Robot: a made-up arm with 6 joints.
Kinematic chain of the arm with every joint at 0, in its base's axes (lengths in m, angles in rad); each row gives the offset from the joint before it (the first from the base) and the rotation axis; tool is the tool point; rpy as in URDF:
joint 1: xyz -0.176 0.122 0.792 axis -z
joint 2: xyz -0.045 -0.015 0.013 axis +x
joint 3: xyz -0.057 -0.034 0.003 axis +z
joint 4: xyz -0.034 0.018 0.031 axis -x
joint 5: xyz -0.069 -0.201 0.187 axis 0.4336 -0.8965 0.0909
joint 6: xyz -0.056 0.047 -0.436 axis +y
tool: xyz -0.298 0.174 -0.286 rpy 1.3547 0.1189 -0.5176
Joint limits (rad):
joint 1: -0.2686..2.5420
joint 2: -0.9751..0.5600
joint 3: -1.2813..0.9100
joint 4: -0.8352..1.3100
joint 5: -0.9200..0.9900
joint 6: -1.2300..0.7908
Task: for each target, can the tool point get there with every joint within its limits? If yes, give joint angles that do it. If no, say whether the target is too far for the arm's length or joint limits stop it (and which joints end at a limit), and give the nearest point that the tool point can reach.
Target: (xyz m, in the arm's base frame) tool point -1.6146 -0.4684 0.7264
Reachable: no: too far | nearest point -1.1295 -0.2693 0.7535 | short by 0.525 m
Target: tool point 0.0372 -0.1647 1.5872
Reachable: no: joint limits stop it (at a limit: joint 1, joint 2, joint 3, joint 4, joint 6) | nearest point -0.0206 -0.2223 1.5085 | short by 0.113 m
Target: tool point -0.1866 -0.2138 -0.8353
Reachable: no: too far | nearest point -0.3166 0.0625 -0.0151 | short by 0.875 m
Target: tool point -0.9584 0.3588 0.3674
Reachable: yes | joints 0.9050 0.2410 0.6799 -0.1728 -0.5825 -0.0912
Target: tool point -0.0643 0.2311 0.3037
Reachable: yes | joints 0.1855 -0.3843 0.5646 0.2715 0.7902 -0.8250
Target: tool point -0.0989 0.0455 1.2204
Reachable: no: joint limits stop it (at a limit: joint 2, joint 4, joint 5, joint 6) | nearest point 0.0641 -0.1162 1.2474 | short by 0.231 m
